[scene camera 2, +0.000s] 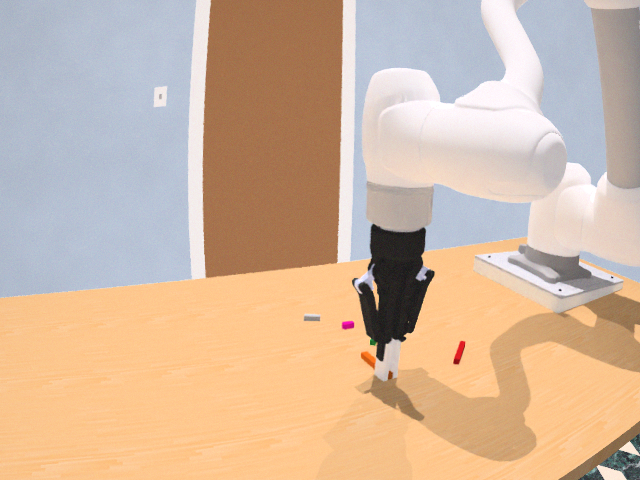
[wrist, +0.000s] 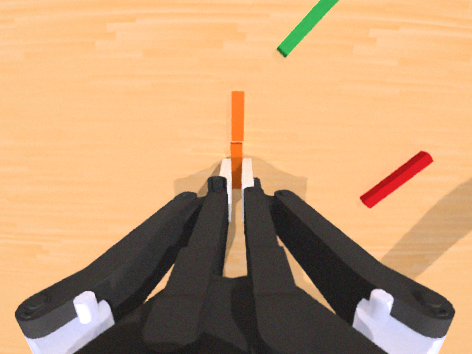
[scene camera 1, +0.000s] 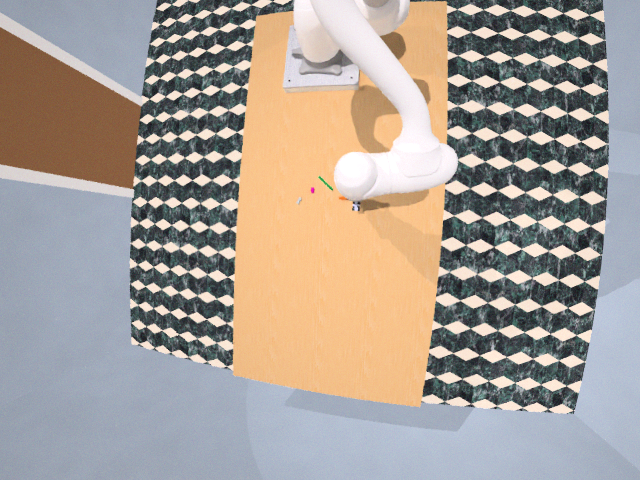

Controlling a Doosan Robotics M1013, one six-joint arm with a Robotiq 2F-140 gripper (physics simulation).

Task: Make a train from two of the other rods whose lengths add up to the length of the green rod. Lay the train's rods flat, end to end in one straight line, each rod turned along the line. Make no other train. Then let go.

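Places are measured from the arm's base along level axes (x ahead, y up, z right), in centimetres.
Where they show: gripper, between the fingertips: [scene camera 2: 385, 375] [wrist: 237, 172]; arm's base, origin of its link: [scene camera 2: 549, 269] [scene camera 1: 323, 56].
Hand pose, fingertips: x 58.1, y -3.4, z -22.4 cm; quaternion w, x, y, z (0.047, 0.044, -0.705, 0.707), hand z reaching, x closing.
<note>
Things, the pixels of their centre, and the offset from my fingertips. Level surfaces: height alone.
- far orange rod, middle of its body: [wrist: 237, 116] [scene camera 2: 369, 359] dx +0.5, dy +0.5, dz +5.0 cm
- green rod, middle of its body: [wrist: 318, 11] [scene camera 2: 377, 333] [scene camera 1: 325, 183] dx -4.7, dy +0.5, dz +13.6 cm
- red rod, middle of its body: [wrist: 395, 179] [scene camera 2: 459, 352] dx -14.6, dy +0.5, dz +1.1 cm
- short magenta rod, middle of its body: [scene camera 2: 348, 325] [scene camera 1: 312, 190] dx -1.2, dy +0.5, dz +18.5 cm
- grey rod, middle of its body: [scene camera 2: 312, 317] [scene camera 1: 299, 200] dx +3.9, dy +0.5, dz +23.6 cm
- wooden table, height of its surface: dy +0.0 cm
My gripper [scene camera 1: 356, 206] [scene camera 2: 387, 374] [wrist: 237, 172] points down at the table, shut on the near orange rod [wrist: 236, 154], whose sides both white fingertips meet. The far orange rod [scene camera 2: 367, 357] [wrist: 238, 115] lies flat beyond it, end to end and almost in line, with a thin seam between them in the wrist view. The green rod [scene camera 1: 325, 183] [scene camera 2: 372, 342] [wrist: 307, 27] lies at a slant apart from them, mostly hidden by the gripper in scene camera 2. A red rod [scene camera 2: 459, 352] [wrist: 396, 180] lies apart; the arm hides it in scene camera 1.
A short magenta rod [scene camera 1: 312, 190] [scene camera 2: 347, 324] and a grey rod [scene camera 1: 298, 200] [scene camera 2: 311, 317] lie on the wooden table [scene camera 1: 330, 310] [scene camera 2: 155, 387], on the far side of the green rod from the red one. The arm's base plate [scene camera 1: 320, 81] [scene camera 2: 560, 297] stands on the table.
</note>
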